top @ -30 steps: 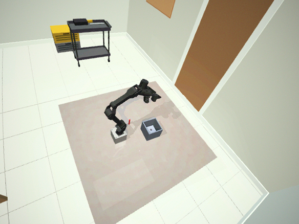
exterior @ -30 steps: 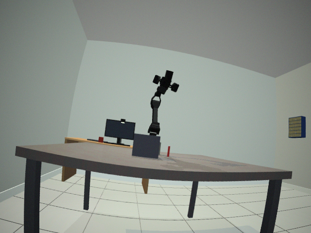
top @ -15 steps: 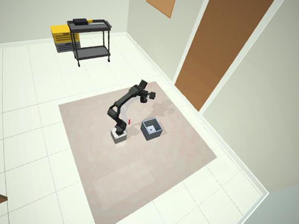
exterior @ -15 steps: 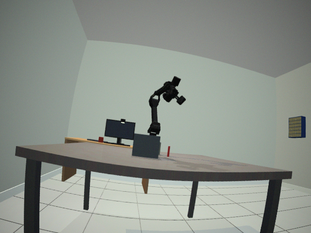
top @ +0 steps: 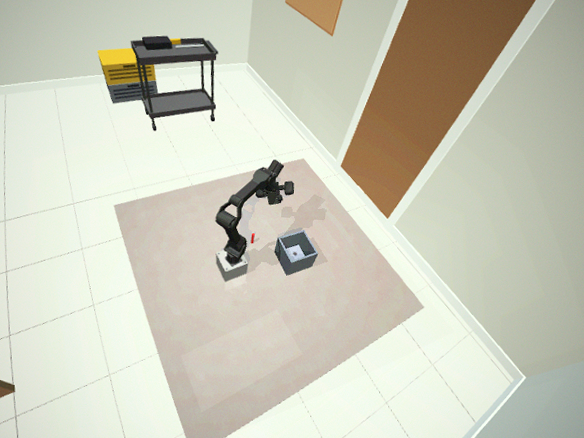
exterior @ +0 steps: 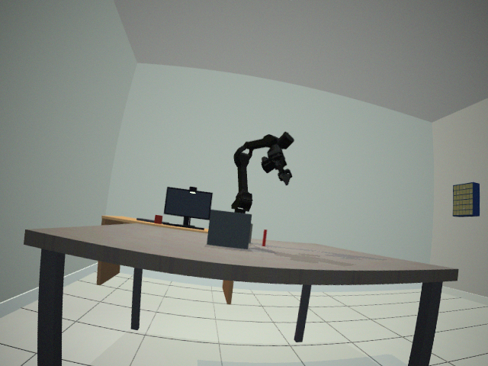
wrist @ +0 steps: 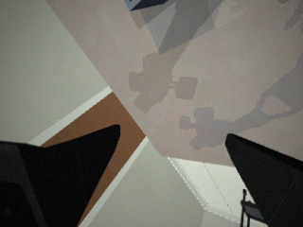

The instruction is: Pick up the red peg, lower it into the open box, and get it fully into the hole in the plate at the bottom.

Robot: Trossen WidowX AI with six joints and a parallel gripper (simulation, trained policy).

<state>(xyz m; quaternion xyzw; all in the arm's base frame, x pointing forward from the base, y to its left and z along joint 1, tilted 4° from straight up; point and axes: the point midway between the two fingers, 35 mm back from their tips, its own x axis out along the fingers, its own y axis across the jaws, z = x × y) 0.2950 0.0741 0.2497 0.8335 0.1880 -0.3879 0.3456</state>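
The red peg is 14 cm behind my gripper tip and 27 cm below it.
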